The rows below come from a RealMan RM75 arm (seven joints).
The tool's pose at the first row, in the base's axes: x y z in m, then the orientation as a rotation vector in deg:
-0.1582 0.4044 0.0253 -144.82 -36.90 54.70
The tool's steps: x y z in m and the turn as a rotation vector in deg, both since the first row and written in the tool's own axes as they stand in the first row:
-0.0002 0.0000 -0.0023 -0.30 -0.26 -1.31
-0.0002 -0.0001 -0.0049 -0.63 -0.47 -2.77
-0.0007 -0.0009 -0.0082 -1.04 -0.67 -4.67
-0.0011 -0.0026 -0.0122 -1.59 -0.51 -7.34
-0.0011 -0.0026 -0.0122 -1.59 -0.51 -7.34
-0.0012 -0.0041 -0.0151 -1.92 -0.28 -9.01
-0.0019 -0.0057 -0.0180 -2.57 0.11 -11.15
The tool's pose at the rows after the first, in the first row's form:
-0.1568 0.4039 0.0270 -144.26 -38.74 54.56
-0.1550 0.4035 0.0289 -143.64 -40.76 54.30
-0.1533 0.4034 0.0319 -142.81 -43.34 53.85
-0.1513 0.4039 0.0357 -141.70 -46.78 52.62
-0.1513 0.4039 0.0357 -141.70 -46.78 52.62
-0.1498 0.4046 0.0385 -141.01 -48.86 51.67
-0.1487 0.4051 0.0417 -140.30 -51.64 50.29

